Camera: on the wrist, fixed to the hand. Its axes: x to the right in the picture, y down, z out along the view.
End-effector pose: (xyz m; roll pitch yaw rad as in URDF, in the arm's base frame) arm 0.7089 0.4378 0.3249 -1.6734 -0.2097 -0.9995
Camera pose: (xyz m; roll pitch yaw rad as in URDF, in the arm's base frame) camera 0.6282 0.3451 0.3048 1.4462 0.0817 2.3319
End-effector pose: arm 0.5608 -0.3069 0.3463 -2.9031 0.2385 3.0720
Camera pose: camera 0.5127 -0.2386 0.4387 2.6689 -0.4586 -0.1298
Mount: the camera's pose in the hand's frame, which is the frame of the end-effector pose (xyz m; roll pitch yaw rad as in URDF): 0.0294 0.0388 -0.1146 -0.2441 0.2011 -3.0352
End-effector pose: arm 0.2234 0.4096 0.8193 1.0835 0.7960 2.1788
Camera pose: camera 0.1215 0.3469 0.7847 -1.2376 -0.6022 -1.1185
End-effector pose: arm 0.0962 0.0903 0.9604 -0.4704 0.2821 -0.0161
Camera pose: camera 0.0908 0.0730 0.8372 0.1758 -0.1460 -2.9714
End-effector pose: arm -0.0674 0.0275 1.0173 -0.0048 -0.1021 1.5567
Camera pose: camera -0.1051 0.0690 0.9061 -0.2278 0.3021 -1.4747
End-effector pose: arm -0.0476 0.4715 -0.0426 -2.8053 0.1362 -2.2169
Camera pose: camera -0.1324 0.4827 0.0479 2.5590 -0.3609 0.8902
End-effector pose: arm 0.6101 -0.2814 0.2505 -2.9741 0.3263 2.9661
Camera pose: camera 0.5591 -0.2141 0.3420 2.7535 -0.5414 -0.2564
